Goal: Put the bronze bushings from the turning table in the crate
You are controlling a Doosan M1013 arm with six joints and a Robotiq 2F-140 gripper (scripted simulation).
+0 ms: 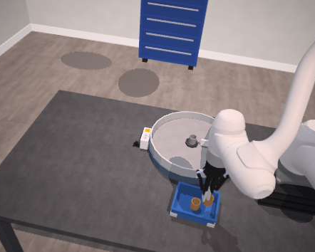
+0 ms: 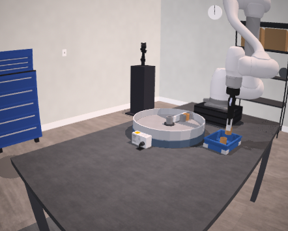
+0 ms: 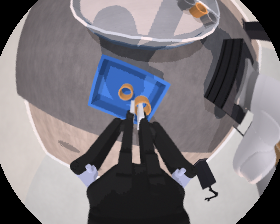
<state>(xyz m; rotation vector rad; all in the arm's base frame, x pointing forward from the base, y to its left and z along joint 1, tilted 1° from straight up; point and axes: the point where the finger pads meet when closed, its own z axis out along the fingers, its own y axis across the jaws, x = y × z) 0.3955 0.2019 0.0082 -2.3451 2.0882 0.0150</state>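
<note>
My gripper is now 3 cm short of the blue crate, 1 cm to the left of it and 9 cm above it. Also, from my hand: round turning table (6 cm ahead, 35 cm to the right, 6 cm below).
</note>
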